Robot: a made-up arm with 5 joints.
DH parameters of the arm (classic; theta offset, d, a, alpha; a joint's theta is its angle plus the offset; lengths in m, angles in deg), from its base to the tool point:
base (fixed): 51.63 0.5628 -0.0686 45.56
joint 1: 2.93 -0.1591 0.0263 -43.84
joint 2: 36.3 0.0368 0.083 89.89
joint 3: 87.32 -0.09 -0.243 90
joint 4: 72.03 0 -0.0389 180
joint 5: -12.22 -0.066 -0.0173 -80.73
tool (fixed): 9.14 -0.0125 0 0
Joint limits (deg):
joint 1: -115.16..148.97
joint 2: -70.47..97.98
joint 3: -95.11..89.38
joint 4: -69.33..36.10
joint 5: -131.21..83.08
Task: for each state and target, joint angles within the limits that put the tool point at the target. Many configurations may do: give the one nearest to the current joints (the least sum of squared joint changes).
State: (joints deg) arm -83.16 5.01 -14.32 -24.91 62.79
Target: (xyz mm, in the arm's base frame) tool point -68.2 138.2 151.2
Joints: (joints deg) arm -33.72 -38.20 10.11 -35.75 82.72
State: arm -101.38 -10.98 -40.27 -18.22 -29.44
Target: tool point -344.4 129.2 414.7
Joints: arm -113.64 -3.21 -45.17 -23.62 -27.19
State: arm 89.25 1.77 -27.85 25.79 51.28
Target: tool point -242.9 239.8 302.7
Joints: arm 60.12 -33.00 -13.10 11.58 59.32
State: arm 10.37 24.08 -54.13 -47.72 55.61
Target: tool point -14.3 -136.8 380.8
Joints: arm 17.29 36.96 -84.42 -57.96 62.10
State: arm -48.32 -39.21 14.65 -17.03 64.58
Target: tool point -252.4 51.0 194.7
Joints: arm -62.34 -28.25 -16.72 -19.55 63.99
